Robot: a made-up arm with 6 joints. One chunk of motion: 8 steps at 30 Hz.
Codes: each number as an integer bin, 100 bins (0 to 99) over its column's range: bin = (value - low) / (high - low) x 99, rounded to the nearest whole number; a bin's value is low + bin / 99 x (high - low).
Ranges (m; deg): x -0.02..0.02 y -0.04..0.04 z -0.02..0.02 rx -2..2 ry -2..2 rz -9..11
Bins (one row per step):
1: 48 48 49 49 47 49
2: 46 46 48 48 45 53
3: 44 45 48 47 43 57
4: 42 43 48 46 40 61
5: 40 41 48 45 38 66
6: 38 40 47 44 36 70
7: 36 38 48 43 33 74
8: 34 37 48 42 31 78
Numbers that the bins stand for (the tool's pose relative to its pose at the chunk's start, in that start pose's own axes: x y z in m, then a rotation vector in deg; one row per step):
1: -0.0006 -0.0012 -0.0002 -0.02 -0.10 0.90
2: -0.0014 -0.0028 -0.0006 -0.06 -0.18 1.71
3: -0.0022 -0.0036 -0.0006 -0.10 -0.26 2.52
4: -0.0030 -0.0053 -0.0006 -0.14 -0.38 3.32
5: -0.0038 -0.0069 -0.0006 -0.18 -0.46 4.33
6: -0.0046 -0.0077 -0.0010 -0.22 -0.55 5.14
7: -0.0055 -0.0093 -0.0006 -0.26 -0.67 5.95
8: -0.0063 -0.0101 -0.0006 -0.30 -0.75 6.76

